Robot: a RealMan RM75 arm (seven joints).
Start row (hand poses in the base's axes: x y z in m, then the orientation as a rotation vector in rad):
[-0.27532 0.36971 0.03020 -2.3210 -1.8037 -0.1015]
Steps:
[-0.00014 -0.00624 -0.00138 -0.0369 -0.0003 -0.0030]
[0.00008 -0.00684 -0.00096 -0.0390 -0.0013 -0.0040]
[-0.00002 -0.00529 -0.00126 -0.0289 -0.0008 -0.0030]
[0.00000 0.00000 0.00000 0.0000 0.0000 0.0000]
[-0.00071 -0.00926 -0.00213 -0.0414 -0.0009 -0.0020]
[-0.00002 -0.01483 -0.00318 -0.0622 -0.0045 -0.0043]
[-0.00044 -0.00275 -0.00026 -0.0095 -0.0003 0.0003]
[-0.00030 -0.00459 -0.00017 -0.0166 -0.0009 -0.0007]
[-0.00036 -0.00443 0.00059 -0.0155 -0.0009 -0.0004]
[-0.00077 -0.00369 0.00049 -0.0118 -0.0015 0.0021]
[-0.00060 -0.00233 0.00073 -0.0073 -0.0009 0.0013]
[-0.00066 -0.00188 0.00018 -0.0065 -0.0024 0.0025]
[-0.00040 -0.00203 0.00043 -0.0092 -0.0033 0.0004]
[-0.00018 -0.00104 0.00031 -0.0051 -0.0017 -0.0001]
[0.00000 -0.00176 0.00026 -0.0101 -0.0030 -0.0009]
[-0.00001 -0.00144 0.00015 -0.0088 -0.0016 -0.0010]
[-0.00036 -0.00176 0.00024 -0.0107 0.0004 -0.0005]
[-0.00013 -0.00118 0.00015 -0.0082 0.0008 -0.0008]
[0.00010 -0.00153 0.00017 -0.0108 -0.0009 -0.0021]
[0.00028 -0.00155 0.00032 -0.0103 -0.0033 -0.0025]
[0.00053 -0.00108 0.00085 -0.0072 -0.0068 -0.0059]
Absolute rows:
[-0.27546 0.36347 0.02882 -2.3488 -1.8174 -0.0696]
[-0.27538 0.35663 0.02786 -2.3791 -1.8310 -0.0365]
[-0.27540 0.35134 0.02660 -2.4014 -1.8407 -0.0114]
[-0.27540 0.35134 0.02660 -2.4014 -1.8407 -0.0114]
[-0.27611 0.34208 0.02447 -2.4309 -1.8570 0.0257]
[-0.27613 0.32725 0.02129 -2.4774 -1.8805 0.0790]
[-0.27657 0.32450 0.02103 -2.4834 -1.8851 0.0878]
[-0.27687 0.31991 0.02086 -2.4951 -1.8916 0.1028]
[-0.27723 0.31548 0.02145 2.4993 1.8931 -0.1165]
[-0.27800 0.31179 0.02194 2.4891 1.8888 -0.1254]
[-0.27860 0.30946 0.02267 2.4828 1.8861 -0.1309]
[-0.27926 0.30758 0.02285 2.4752 1.8847 -0.1337]
[-0.27966 0.30555 0.02328 2.4676 1.8790 -0.1379]
[-0.27984 0.30451 0.02359 2.4637 1.8755 -0.1404]
[-0.27984 0.30275 0.02385 2.4569 1.8678 -0.1458]
[-0.27985 0.30131 0.02400 2.4515 1.8613 -0.1517]
[-0.28021 0.29955 0.02424 2.4452 1.8551 -0.1618]
[-0.28034 0.29837 0.02439 2.4409 1.8501 -0.1701]
[-0.28024 0.29684 0.02456 2.4355 1.8414 -0.1786]
[-0.27996 0.29529 0.02488 2.4299 1.8316 -0.1837]
[-0.27943 0.29421 0.02573 2.4284 1.8180 -0.1819]

